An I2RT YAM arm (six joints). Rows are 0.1 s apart.
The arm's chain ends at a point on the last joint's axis. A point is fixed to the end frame.
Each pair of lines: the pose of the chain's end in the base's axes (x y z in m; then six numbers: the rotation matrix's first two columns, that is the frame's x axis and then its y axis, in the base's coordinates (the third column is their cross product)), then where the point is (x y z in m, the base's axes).
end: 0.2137, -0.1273, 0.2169, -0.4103, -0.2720, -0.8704, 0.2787, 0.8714, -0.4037
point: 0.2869 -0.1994 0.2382
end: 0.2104, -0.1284, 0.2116, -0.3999, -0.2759, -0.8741, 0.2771, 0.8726, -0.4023
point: 0.2839 -0.2000 0.2338
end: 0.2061, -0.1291, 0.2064, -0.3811, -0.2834, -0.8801, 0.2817, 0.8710, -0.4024
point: 0.2794 -0.2002 0.2305
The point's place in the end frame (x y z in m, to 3 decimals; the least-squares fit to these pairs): -0.029 -0.051 0.087
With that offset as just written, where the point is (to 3 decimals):
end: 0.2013, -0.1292, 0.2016, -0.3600, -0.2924, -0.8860, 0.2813, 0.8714, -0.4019
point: 0.275 -0.199 0.228
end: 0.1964, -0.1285, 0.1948, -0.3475, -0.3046, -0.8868, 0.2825, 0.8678, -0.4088
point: 0.270 -0.198 0.223
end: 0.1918, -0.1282, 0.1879, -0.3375, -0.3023, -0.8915, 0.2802, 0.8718, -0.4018
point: 0.265 -0.197 0.216
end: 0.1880, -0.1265, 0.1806, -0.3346, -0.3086, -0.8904, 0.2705, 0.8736, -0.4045
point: 0.262 -0.195 0.209
